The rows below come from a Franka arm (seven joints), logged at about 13 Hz.
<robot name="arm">
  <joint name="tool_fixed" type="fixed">
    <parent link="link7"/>
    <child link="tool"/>
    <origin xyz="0 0 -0.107" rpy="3.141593 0 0"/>
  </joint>
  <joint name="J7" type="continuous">
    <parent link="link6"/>
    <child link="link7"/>
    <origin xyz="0.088 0 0"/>
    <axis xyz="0 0 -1"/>
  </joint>
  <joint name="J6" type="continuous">
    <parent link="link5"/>
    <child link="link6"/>
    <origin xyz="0 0 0"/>
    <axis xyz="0 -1 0"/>
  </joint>
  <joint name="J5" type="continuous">
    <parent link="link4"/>
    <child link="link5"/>
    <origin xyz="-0.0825 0 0.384"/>
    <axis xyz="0 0 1"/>
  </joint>
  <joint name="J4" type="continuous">
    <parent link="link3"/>
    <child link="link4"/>
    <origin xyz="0.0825 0 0"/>
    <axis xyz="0 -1 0"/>
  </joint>
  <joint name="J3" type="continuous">
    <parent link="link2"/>
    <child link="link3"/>
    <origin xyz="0 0 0.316"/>
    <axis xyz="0 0 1"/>
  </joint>
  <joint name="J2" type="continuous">
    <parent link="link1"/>
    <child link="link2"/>
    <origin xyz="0 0 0"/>
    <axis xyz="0 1 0"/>
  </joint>
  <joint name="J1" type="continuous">
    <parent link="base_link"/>
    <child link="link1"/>
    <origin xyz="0 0 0.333"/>
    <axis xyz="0 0 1"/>
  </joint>
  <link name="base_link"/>
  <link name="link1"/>
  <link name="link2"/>
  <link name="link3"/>
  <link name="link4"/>
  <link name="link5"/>
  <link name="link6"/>
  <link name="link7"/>
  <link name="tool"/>
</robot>
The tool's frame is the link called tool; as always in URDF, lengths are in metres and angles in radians. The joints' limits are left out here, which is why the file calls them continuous.
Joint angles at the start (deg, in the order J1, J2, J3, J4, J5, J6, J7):
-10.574 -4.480 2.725 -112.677 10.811 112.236 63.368
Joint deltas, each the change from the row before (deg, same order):
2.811 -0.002 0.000 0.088 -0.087 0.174 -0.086
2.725 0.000 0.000 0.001 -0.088 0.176 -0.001
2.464 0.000 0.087 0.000 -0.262 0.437 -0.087
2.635 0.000 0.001 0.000 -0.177 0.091 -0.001
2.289 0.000 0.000 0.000 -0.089 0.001 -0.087
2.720 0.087 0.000 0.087 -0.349 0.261 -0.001
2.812 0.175 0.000 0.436 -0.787 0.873 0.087
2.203 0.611 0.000 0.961 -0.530 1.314 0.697
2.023 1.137 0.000 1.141 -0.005 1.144 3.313
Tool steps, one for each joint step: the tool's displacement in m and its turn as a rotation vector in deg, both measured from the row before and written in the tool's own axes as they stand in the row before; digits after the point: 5 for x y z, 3 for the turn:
-0.02458 -0.00943 0.00343 -0.152 -0.203 -2.896
-0.02379 -0.00894 0.00398 -0.212 -0.231 -2.712
-0.02190 -0.00881 0.00329 -0.021 0.051 -2.695
-0.02302 -0.00859 0.00382 -0.287 -0.201 -2.661
-0.02010 -0.00745 0.00338 -0.286 -0.263 -2.372
-0.02326 -0.00960 0.00370 -0.196 -0.001 -2.814
-0.02305 -0.01217 0.00075 0.438 0.695 -3.036
-0.01660 -0.01372 -0.00104 1.135 0.745 -1.737
-0.01482 -0.01432 0.00282 0.934 0.044 1.334

